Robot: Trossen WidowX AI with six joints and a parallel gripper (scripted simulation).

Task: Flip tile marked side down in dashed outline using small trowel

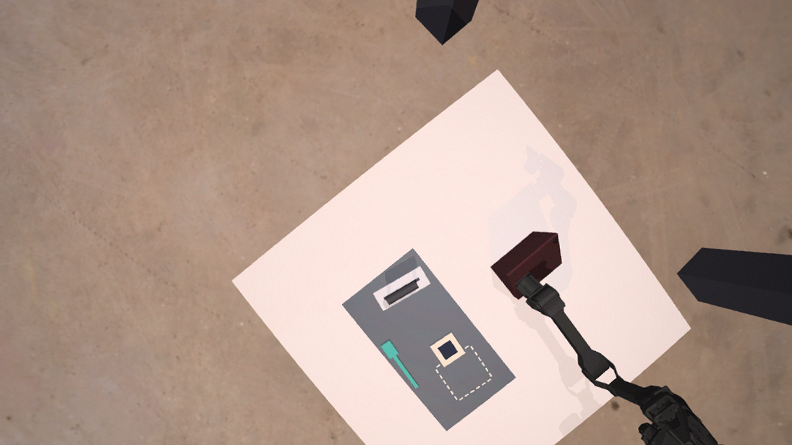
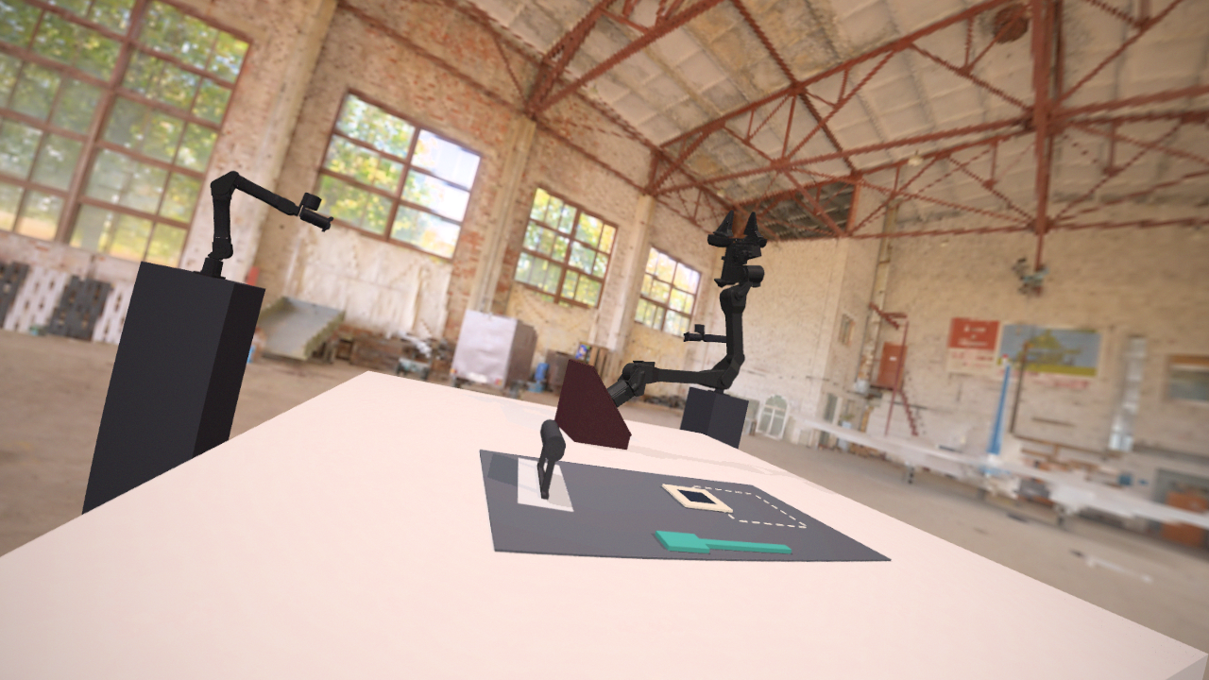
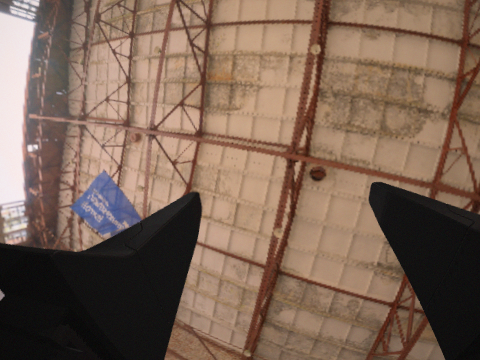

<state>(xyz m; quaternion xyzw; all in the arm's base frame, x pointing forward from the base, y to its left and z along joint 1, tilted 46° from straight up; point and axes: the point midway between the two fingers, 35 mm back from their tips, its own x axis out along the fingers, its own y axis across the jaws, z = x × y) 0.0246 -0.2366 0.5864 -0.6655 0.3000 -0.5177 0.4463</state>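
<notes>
Right now my gripper tip is 68 cm above the trowel, 49 cm to the left of it and 26 cm short of it. Round my gripper tip: cream tile: 71 cm below, 30 cm ahead, 21 cm to the right; then teal flat piece: 71 cm below, 47 cm ahead, 30 cm to the right; then grey mat: 73 cm below, 33 cm ahead, 27 cm to the right.
</notes>
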